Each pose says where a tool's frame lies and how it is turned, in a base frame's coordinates. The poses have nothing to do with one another.
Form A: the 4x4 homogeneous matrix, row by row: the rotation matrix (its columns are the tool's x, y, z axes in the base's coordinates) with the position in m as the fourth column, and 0 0 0 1 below. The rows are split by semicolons.
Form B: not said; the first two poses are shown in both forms.
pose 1, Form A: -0.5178, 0.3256, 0.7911, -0.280; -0.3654, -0.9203, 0.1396, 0.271; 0.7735, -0.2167, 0.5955, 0.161; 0, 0, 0, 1
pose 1, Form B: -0.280, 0.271, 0.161, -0.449, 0.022, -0.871, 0.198
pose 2, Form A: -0.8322, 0.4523, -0.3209, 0.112; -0.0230, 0.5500, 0.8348, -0.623; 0.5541, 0.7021, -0.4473, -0.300; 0, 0, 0, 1
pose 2, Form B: 0.112, -0.623, -0.300, -0.128, -0.841, -0.457, 0.260
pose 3, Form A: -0.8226, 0.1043, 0.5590, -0.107; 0.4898, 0.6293, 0.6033, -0.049; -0.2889, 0.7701, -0.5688, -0.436; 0, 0, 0, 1
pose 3, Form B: -0.107, -0.049, -0.436, 0.171, 0.869, 0.395, 0.244
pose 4, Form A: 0.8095, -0.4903, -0.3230, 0.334; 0.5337, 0.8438, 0.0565, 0.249; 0.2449, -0.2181, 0.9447, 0.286; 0, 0, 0, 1
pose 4, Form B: 0.334, 0.249, 0.286, -0.072, -0.150, 0.270, 0.948
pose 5, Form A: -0.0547, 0.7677, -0.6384, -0.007; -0.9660, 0.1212, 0.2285, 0.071; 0.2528, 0.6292, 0.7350, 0.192; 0, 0, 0, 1
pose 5, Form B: -0.007, 0.071, 0.192, 0.149, -0.332, -0.646, 0.671
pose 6, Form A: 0.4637, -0.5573, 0.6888, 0.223; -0.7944, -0.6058, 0.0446, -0.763; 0.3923, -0.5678, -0.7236, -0.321; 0, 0, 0, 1
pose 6, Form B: 0.223, -0.763, -0.321, -0.836, 0.404, -0.323, 0.183
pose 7, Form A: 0.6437, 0.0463, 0.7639, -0.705; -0.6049, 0.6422, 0.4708, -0.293; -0.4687, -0.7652, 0.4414, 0.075; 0, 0, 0, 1
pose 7, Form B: -0.705, -0.293, 0.075, -0.374, 0.373, -0.197, 0.826
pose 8, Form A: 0.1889, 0.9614, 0.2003, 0.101; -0.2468, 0.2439, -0.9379, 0.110; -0.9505, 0.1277, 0.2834, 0.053; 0, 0, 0, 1
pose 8, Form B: 0.101, 0.110, 0.053, 0.407, 0.439, -0.461, 0.655
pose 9, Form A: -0.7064, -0.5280, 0.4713, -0.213; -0.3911, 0.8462, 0.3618, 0.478; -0.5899, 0.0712, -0.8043, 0.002; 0, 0, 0, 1
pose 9, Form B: -0.213, 0.478, 0.002, -0.251, 0.916, 0.118, 0.290
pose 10, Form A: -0.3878, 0.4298, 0.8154, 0.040; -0.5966, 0.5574, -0.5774, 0.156; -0.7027, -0.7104, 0.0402, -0.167; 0, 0, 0, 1
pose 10, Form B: 0.040, 0.156, -0.167, -0.060, 0.690, -0.467, 0.550
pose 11, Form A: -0.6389, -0.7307, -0.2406, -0.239; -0.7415, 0.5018, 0.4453, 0.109; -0.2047, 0.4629, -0.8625, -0.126; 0, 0, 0, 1
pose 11, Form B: -0.239, 0.109, -0.126, 0.425, -0.866, -0.262, 0.010
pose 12, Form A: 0.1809, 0.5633, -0.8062, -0.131; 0.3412, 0.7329, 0.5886, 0.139; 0.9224, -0.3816, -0.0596, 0.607; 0, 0, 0, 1
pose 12, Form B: -0.131, 0.139, 0.607, -0.356, -0.635, -0.082, 0.681
